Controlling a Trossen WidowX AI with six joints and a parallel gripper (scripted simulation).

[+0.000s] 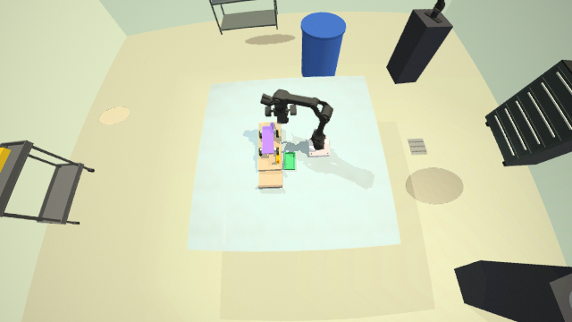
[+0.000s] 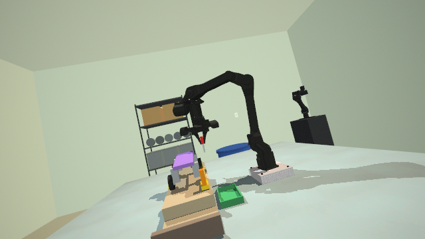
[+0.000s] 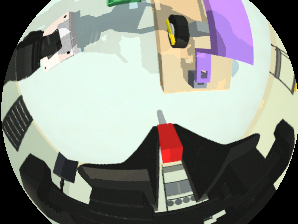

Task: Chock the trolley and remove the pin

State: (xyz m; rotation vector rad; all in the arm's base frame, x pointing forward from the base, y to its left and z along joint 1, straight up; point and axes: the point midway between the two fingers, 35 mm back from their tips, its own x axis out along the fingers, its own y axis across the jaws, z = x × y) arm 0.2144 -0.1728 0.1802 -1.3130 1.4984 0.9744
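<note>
Now: the green tray 1 cm behind my gripper tip, 25 cm to the left of it and 19 cm below it. Round my gripper tip: red-headed stop pin: right at my gripper tip; tan ramp: 11 cm ahead, 14 cm to the left, 13 cm below; trolley: 11 cm ahead, 14 cm to the left, 7 cm below.
</note>
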